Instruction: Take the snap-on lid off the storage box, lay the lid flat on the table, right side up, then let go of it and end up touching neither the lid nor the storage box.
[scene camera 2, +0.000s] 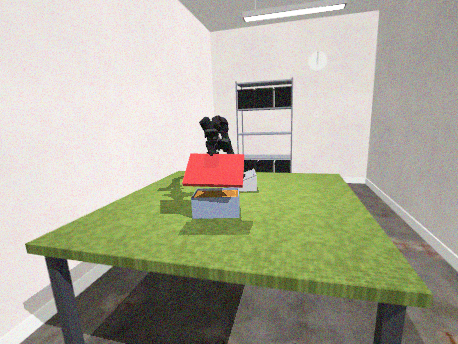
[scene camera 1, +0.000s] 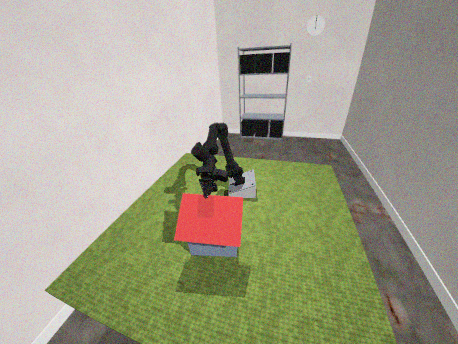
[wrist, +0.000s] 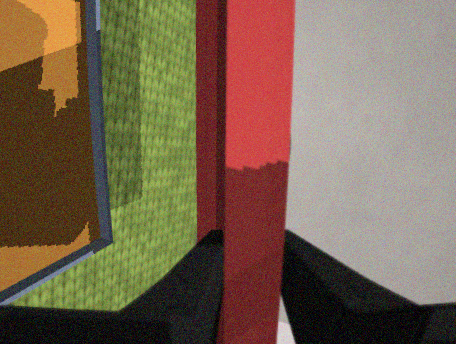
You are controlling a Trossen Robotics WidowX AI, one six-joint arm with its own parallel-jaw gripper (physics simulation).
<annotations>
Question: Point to a red lid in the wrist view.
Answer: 244,63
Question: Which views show the red lid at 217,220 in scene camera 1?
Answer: Scene camera 2, scene camera 1 and the wrist view: all of them.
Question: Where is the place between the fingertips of my gripper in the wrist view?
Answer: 249,241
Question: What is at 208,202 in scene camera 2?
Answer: A blue-grey storage box.
</annotations>
